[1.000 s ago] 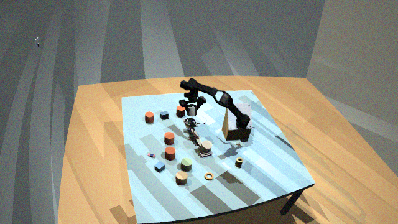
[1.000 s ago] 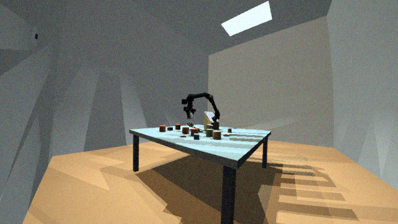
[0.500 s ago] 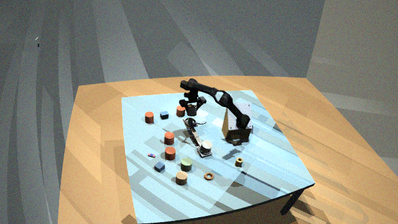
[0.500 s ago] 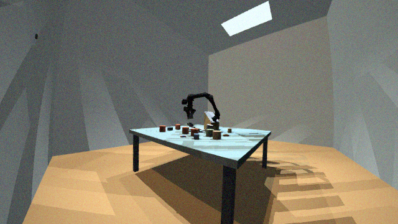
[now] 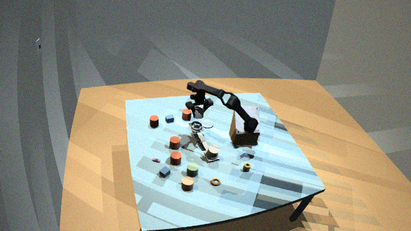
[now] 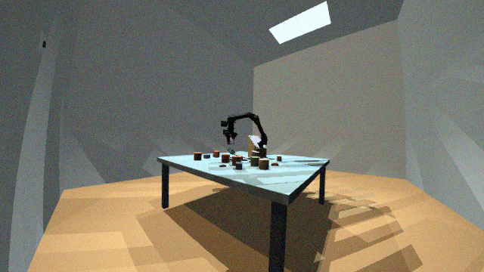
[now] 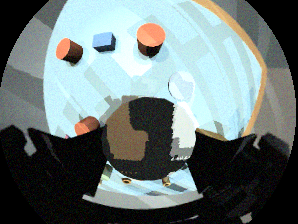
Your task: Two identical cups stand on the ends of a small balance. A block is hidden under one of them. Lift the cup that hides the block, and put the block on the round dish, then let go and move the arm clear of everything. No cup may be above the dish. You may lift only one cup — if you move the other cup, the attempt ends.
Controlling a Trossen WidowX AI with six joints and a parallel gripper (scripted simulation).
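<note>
Right now my gripper tip is 17 cm above the round dish, 10 cm to the left of it and 10 cm past it. Also, from my gripper tip: green cylinder: 39 cm to the left, 13 cm below, 7 cm ahead; small balance beam: 14 cm to the left, 14 cm below, 3 cm behind; pale cup: 29 cm to the left, 11 cm below, 8 cm behind.
</note>
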